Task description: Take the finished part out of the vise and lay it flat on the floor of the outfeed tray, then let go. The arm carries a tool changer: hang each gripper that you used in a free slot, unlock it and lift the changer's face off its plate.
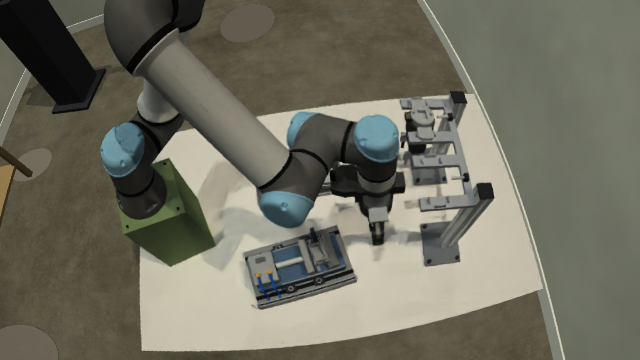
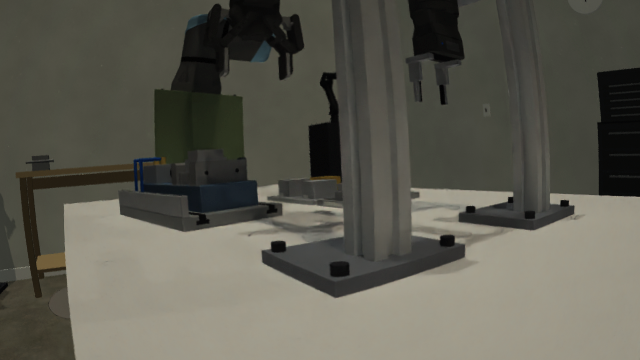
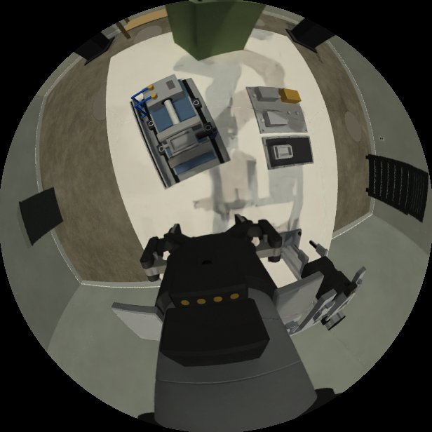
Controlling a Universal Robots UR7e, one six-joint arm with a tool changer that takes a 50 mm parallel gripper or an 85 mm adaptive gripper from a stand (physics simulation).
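Pixels of known places: arm's base, link origin: (image 1: 142,195) (image 2: 195,92).
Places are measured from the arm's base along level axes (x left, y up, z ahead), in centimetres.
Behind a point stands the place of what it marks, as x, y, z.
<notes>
My gripper (image 1: 378,239) (image 2: 255,75) (image 3: 207,226), the adaptive one, is open and empty. It hangs high above the table between the vise and the tool stand. The vise (image 1: 262,265) @[-11.5, -20.2, 31.8] (image 2: 227,196) @[-5.5, -25.8, 53.4] (image 3: 172,90) has a grey part (image 2: 207,159) @[-7.6, -20.0, 49.6] (image 3: 182,142) with a shallow pocket between its jaws. The outfeed tray (image 3: 290,166) has a dark floor with a small grey pocketed part lying on it (image 3: 283,151). The tool stand (image 1: 465,220) @[-4.2, -5.3, 85.6] (image 2: 375,125) @[-3.4, -18.3, 89.1] holds the parallel gripper (image 1: 417,145) (image 2: 436,30) (image 3: 327,275) in its far slot; its near slot is free.
A fixture plate (image 3: 292,126) with grey blocks and an amber block (image 3: 290,96) lies beyond the tray. The green pedestal (image 1: 170,225) @[-6.4, -5.1, 8.4] (image 2: 200,120) @[-1.0, -9.7, 12.5] (image 3: 215,30) carries the arm. Blue hoses (image 1: 261,286) @[-18.0, -18.9, 32.1] (image 2: 139,175) @[-18.5, -22.0, 36.0] rise at the vise's end. The stand's two posts rise from bolted foot plates.
</notes>
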